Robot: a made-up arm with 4 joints.
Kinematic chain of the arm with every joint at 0, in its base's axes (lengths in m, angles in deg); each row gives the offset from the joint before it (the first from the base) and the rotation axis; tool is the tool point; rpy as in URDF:
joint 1: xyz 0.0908 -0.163 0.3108 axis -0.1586 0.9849 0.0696
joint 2: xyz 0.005 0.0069 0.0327 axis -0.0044 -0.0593 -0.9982
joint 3: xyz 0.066 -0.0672 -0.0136 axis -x
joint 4: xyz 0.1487 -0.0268 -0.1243 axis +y
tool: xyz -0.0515 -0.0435 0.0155 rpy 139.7 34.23 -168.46
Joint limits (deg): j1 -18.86..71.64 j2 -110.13..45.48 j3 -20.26..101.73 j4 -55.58..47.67
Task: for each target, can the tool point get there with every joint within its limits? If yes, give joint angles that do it. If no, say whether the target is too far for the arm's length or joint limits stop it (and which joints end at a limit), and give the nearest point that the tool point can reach.
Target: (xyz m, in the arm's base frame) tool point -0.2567 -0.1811 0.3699
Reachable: no: joint limits stop it (at a limit: joint 1, joint 2, joint 3, joint 4) | nearest point -0.0937 -0.0187 0.2315 | short by 0.269 m
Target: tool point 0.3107 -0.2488 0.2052
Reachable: yes | joints 6.82 -26.93 23.80 -26.96
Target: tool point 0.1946 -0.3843 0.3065
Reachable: yes | joints -7.15 23.15 30.82 32.80
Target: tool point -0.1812 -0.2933 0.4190
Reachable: no: joint limits stop it (at a limit: joint 1, joint 2, joint 3) | nearest point 0.0297 -0.4105 0.4057 | short by 0.242 m
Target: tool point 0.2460 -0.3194 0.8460
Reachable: no: too far | nearest point 0.2900 -0.2864 0.4925 | short by 0.358 m
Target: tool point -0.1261 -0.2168 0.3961
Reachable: no: joint limits stop it (at a limit: joint 1, joint 2, joint 3) | nearest point 0.0403 -0.3970 0.4064 | short by 0.245 m
